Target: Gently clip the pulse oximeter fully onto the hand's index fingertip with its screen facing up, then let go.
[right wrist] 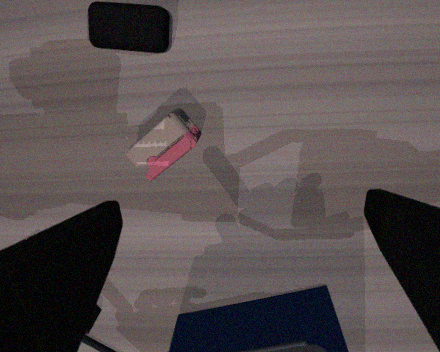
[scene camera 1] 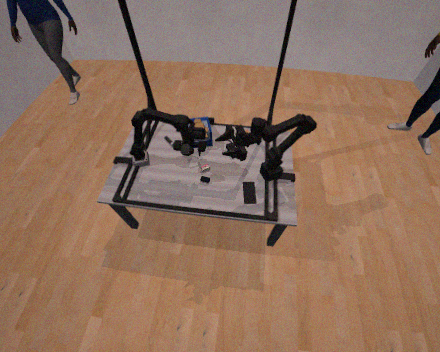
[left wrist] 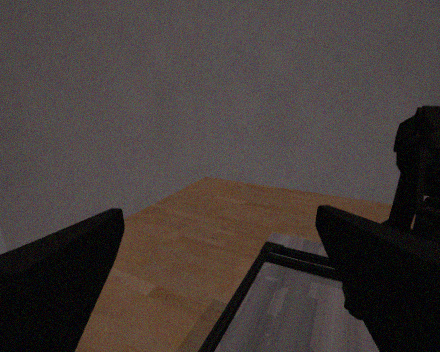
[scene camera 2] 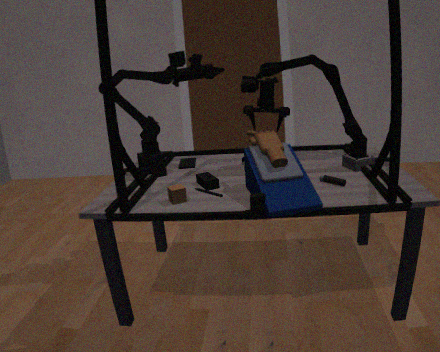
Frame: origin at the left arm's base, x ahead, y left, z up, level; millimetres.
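Where they show: left gripper, fingertip midpoint: (scene camera 1: 218, 147) (left wrist: 221, 217) (scene camera 2: 220, 69); right gripper, fingertip midpoint: (right wrist: 242, 207) (scene camera 1: 192, 155); left arm's base, origin of the base link: (scene camera 1: 272, 166) (scene camera 2: 150, 153); right arm's base, origin of the base link: (scene camera 1: 139, 156) (scene camera 2: 358, 155).
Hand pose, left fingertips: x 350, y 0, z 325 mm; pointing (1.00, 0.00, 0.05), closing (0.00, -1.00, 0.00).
Note:
Things, the pixels of their top centre, and the offset from my left fingertips. "spot": a spot on its surface instead.
- pulse oximeter, middle of its top: (right wrist: 159, 150) (scene camera 1: 205, 166) dx +21, dy -199, dz -388 mm
- tan hand, surface spot: (scene camera 2: 272, 149) spot: dx -45, dy -490, dz -264 mm
- black box, middle of its top: (right wrist: 123, 26) (scene camera 1: 205, 178) dx +53, dy -113, dz -387 mm
- flat dark slab, middle of its top: (scene camera 2: 187, 162) (scene camera 1: 249, 192) dx -169, dy +68, dz -412 mm
- dark block, middle of its top: (scene camera 2: 207, 176) dx -202, dy -272, dz -384 mm
- pen, middle of its top: (right wrist: 81, 341) (scene camera 2: 207, 190) dx -233, dy -351, dz -410 mm
- wooden cube, middle of its top: (scene camera 2: 176, 187) dx -349, dy -366, dz -370 mm
- black cylinder, middle of its top: (scene camera 2: 332, 176) (scene camera 1: 169, 139) dx +184, dy -529, dz -392 mm
The pulse oximeter (scene camera 1: 204, 168) (right wrist: 165, 142), white and pink with a dark end, lies on the table; its screen cannot be made out. It does not show in scene camera 2. The tan hand (scene camera 2: 272, 149) rests on a grey pad on the blue wedge (scene camera 2: 292, 196) (scene camera 1: 209, 137) (right wrist: 260, 320); the right arm mostly hides it in scene camera 1. My right gripper (scene camera 1: 190, 151) (scene camera 2: 267, 126) (right wrist: 242, 207) is open and empty, pointing down above the table, with the oximeter beyond its left-hand finger in the wrist view. My left gripper (scene camera 1: 222, 146) (scene camera 2: 220, 71) (left wrist: 221, 217) is open and empty, held high.
A black box (scene camera 1: 205, 179) (right wrist: 130, 27) lies near the oximeter. A flat dark slab (scene camera 1: 249, 192) (scene camera 2: 187, 163), a dark block (scene camera 2: 207, 180), a pen (scene camera 2: 209, 192) and a wooden cube (scene camera 2: 177, 194) lie on the left gripper's side. A black cylinder (scene camera 1: 168, 140) (scene camera 2: 333, 180) lies beyond the wedge.

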